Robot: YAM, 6 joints.
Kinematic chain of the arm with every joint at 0, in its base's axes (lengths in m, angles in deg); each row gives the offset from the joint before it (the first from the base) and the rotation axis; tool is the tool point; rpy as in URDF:
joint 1: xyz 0 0 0.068 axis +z
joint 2: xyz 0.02 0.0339 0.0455 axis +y
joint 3: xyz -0.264 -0.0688 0 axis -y
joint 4: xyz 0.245 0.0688 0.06 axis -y
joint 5: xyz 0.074 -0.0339 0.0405 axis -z
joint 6: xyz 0.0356 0 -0.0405 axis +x
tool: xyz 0 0 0 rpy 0 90 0
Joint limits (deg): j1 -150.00..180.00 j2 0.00..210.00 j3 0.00..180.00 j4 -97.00..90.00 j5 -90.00..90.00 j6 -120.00..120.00
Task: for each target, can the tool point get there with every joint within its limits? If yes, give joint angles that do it. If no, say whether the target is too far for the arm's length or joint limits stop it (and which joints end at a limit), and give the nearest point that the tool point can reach.
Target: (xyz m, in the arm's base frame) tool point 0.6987 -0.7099 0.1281
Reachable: no: too far | nearest point 0.4530 -0.4602 0.1229 | short by 0.350 m
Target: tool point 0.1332 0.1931 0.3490
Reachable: yes | joints 61.03 58.24 43.72 22.71 40.23 61.16
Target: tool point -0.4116 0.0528 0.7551
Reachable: no: too far | nearest point -0.3453 0.0443 0.6464 | short by 0.128 m
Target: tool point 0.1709 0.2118 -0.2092
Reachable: yes | joints 44.41 179.08 62.93 52.80 -62.96 -76.86
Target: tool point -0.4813 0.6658 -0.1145
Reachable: no: too far | nearest point -0.3644 0.5041 -0.0577 | short by 0.208 m
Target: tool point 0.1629 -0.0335 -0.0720
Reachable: yes | joints -22.93 169.12 58.68 -79.48 -66.48 93.95
